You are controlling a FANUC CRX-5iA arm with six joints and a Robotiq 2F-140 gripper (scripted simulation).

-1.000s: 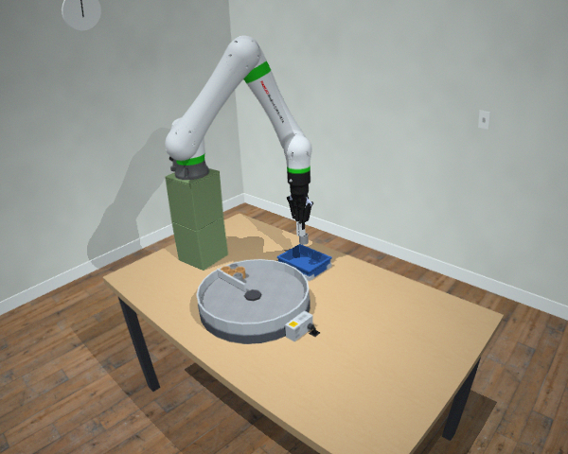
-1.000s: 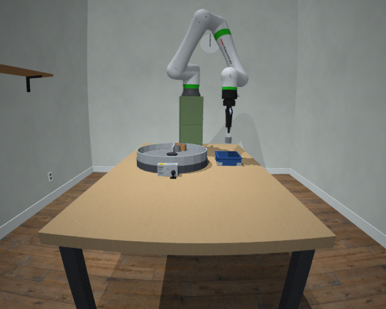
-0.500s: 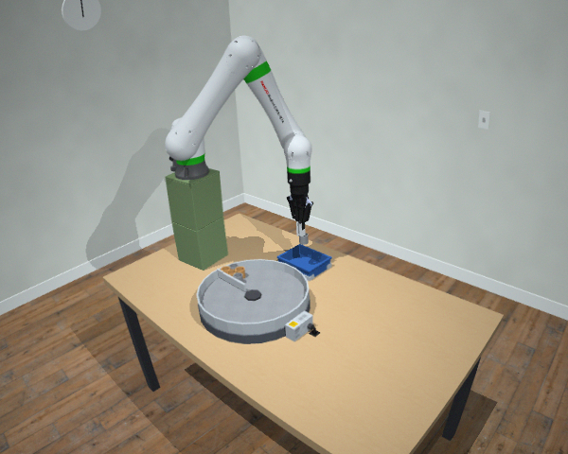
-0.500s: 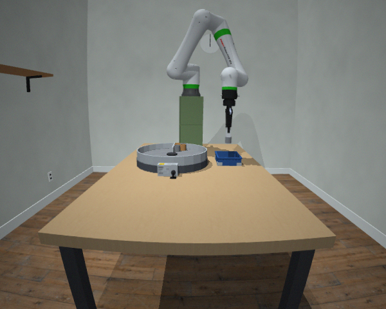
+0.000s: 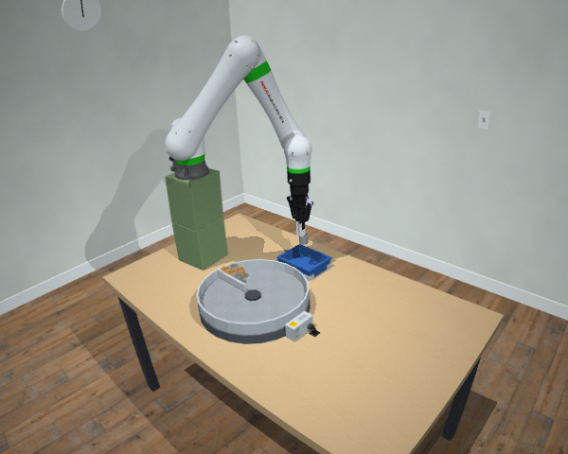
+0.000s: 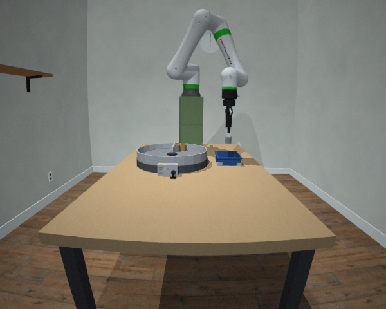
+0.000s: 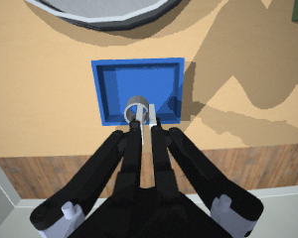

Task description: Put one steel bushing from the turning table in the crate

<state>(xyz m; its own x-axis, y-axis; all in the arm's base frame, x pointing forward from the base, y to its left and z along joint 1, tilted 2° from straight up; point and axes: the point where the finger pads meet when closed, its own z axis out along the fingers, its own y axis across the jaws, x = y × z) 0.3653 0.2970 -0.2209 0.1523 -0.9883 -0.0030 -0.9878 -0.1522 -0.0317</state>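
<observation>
Right now my hand is 10 mm short of the blue crate and 160 mm above it. Round my hand: grey round turning table 110 mm ahead, 330 mm to the right, 130 mm below.
</observation>
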